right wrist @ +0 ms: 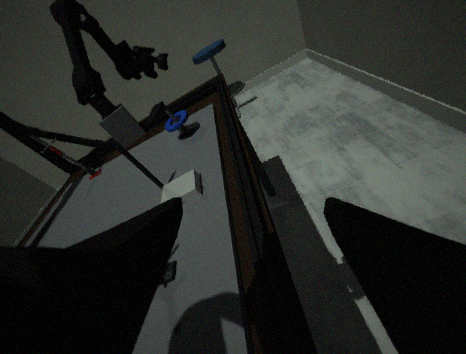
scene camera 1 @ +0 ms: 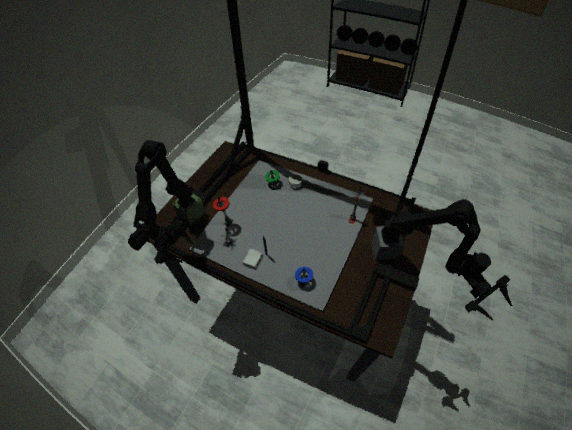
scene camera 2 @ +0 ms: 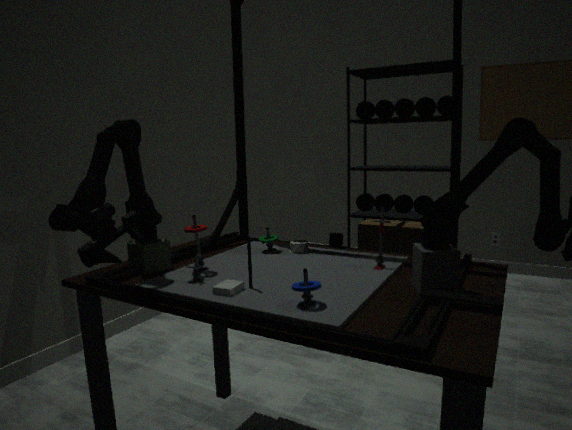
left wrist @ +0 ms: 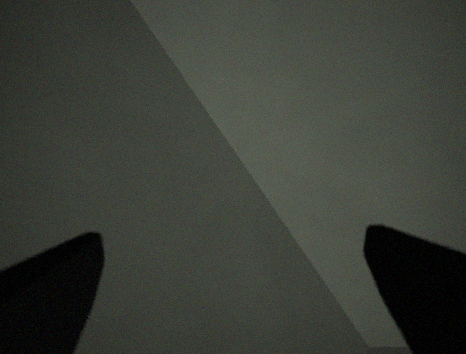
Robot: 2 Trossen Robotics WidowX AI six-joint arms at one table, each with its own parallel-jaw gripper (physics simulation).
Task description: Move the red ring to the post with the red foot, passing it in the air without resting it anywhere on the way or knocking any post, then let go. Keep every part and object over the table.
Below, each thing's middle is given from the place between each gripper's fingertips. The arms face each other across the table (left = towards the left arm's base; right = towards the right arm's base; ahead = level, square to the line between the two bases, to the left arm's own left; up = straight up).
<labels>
The white block (right wrist: 187, 187) lies 10 cm behind my right hand, 22 cm to the left of it and 11 cm below it.
Right now the white block is 11 cm behind my left hand, 96 cm to the right of it and 14 cm below it.
</labels>
